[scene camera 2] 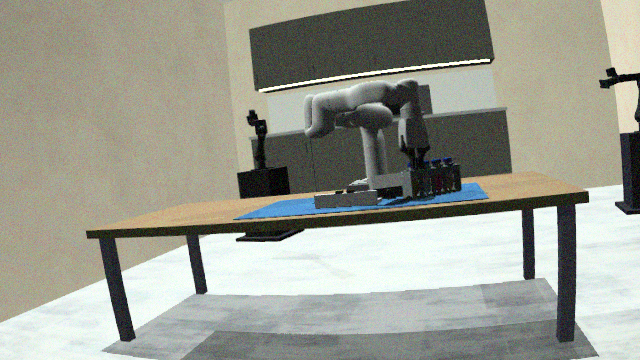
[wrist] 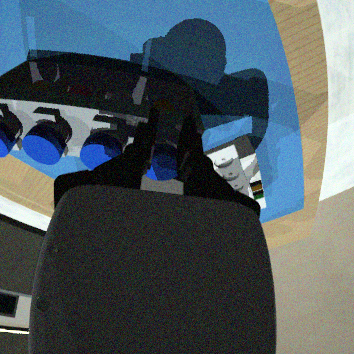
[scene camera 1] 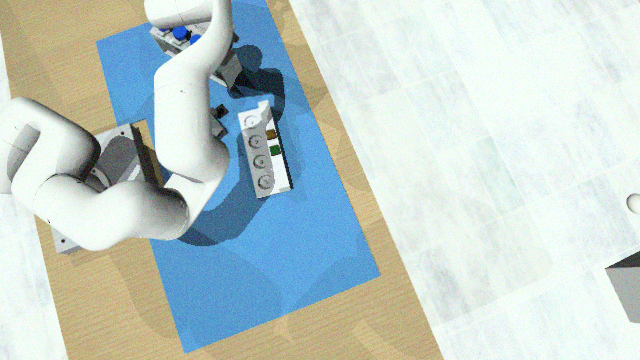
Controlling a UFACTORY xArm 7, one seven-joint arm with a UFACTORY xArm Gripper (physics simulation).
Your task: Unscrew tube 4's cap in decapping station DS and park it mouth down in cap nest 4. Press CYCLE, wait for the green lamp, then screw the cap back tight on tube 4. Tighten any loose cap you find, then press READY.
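Frame: origin at the arm's base, x ahead, y left, z up, level; metres.
Seen in the pictures: gripper, between the fingertips: (scene camera 2: 417, 169) (wrist: 168, 125).
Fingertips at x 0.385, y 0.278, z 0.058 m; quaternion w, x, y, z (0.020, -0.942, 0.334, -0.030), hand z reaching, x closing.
Note:
Pixels of each thing's middle, then the offset from my fingertips to it. "spot": a spot on its surface instead. Level surfaces: height alone.
- decapping station, middle of its body: (wrist: 93, 110) (scene camera 1: 196, 51) (scene camera 2: 432, 179) 0.077 m back, 0.030 m left, 0.047 m down
- blue mat, height of its surface: 0.098 m down
- blue cap, middle of its body: (wrist: 161, 162) 0.019 m back, 0.022 m right, 0.016 m up
- white cap nest block, middle of its body: (wrist: 240, 185) (scene camera 1: 262, 148) (scene camera 2: 348, 197) 0.045 m ahead, 0.246 m right, 0.072 m down
- amber button, a spot on its surface: (scene camera 1: 270, 133) spot: 0.071 m ahead, 0.223 m right, 0.045 m down
- green button, a spot on its surface: (scene camera 1: 274, 150) spot: 0.073 m ahead, 0.266 m right, 0.045 m down
- small grey box with a dark knob, a spot on its surface: (scene camera 1: 220, 110) spot: 0.045 m back, 0.123 m right, 0.086 m down
- wooden table, height of its surface: 0.101 m down
The decapping station (scene camera 1: 166, 42) (scene camera 2: 435, 181) (wrist: 70, 116) stands at the far end of the blue mat (scene camera 1: 250, 268) and holds a row of tubes with blue caps. In the wrist view my gripper (wrist: 168, 125) is shut on the blue cap (wrist: 164, 166) of the tube at the right end of the row. Two more blue caps (wrist: 43, 149) (wrist: 99, 154) sit to its left. From the side my gripper (scene camera 2: 418, 160) reaches straight down onto the station's near end. In the top view the arm hides the gripper. The white cap nest block (scene camera 1: 281, 172) (scene camera 2: 344, 198) (wrist: 242, 165) lies apart, its round nests bare.
An amber button (scene camera 1: 270, 133) and a green button (scene camera 1: 274, 150) sit on the nest block. A small grey box with a dark knob (scene camera 1: 220, 110) stands between the arm and the block. The robot base (scene camera 1: 116, 152) is at the left of the wooden table (scene camera 1: 111, 291).

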